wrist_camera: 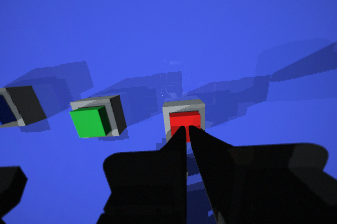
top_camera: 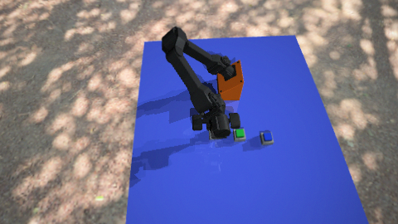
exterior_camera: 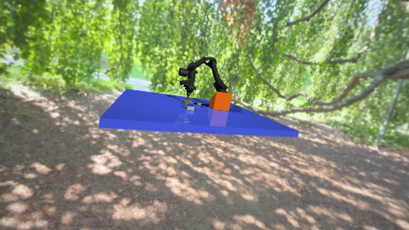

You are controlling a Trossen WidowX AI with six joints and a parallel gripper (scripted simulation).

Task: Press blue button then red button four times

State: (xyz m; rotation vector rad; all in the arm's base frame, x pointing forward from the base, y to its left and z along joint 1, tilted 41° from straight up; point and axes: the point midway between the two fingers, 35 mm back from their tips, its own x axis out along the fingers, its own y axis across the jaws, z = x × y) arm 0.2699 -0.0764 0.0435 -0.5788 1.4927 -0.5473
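Now: gripper tip 2 cm above the red button. The rest, counted from my gripper tip: blue button: 3 cm ahead, 22 cm to the left, 2 cm below; then small grey block: 10 cm behind, 1 cm to the left, 4 cm below; then green button: 1 cm ahead, 11 cm to the left, 2 cm below.
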